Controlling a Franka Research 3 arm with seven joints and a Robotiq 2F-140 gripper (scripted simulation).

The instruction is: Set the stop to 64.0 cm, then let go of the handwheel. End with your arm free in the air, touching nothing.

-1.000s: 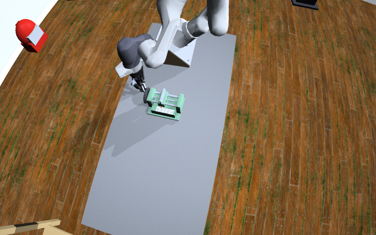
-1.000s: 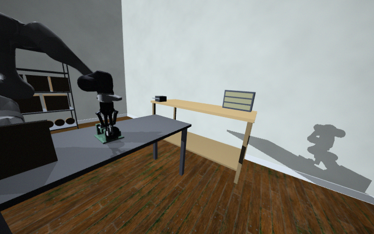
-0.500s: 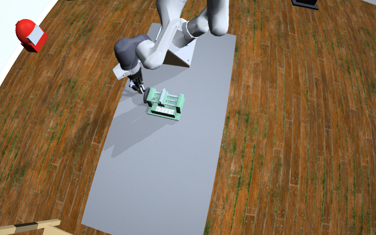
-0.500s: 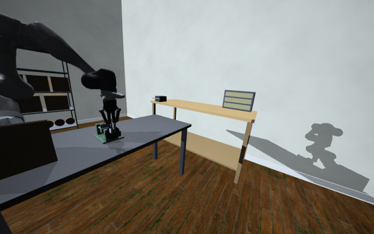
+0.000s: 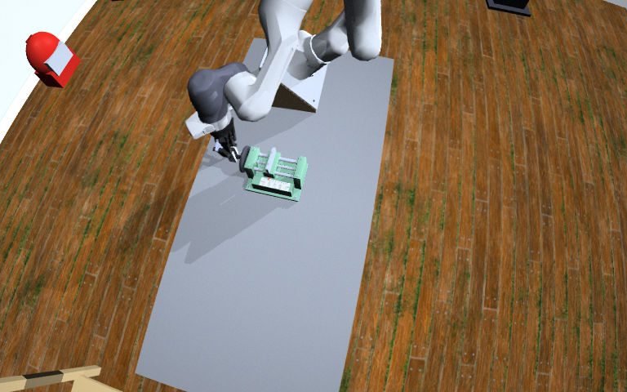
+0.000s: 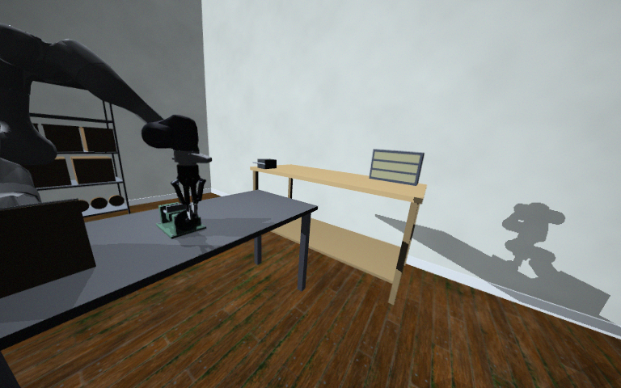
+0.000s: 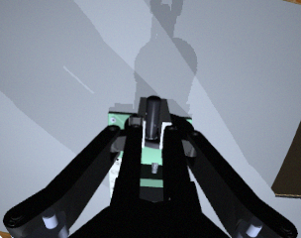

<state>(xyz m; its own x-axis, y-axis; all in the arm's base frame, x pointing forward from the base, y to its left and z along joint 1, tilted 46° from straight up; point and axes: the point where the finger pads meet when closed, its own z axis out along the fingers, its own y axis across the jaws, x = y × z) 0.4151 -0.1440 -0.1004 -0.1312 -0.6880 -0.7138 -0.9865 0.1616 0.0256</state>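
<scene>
Right now my hand is 13 cm to the right of the stop carriage, 3 cm above it and 2 cm short of it. The rest, counted from my hand: dark handwheel (2 cm to the left, 2 cm below).
</scene>
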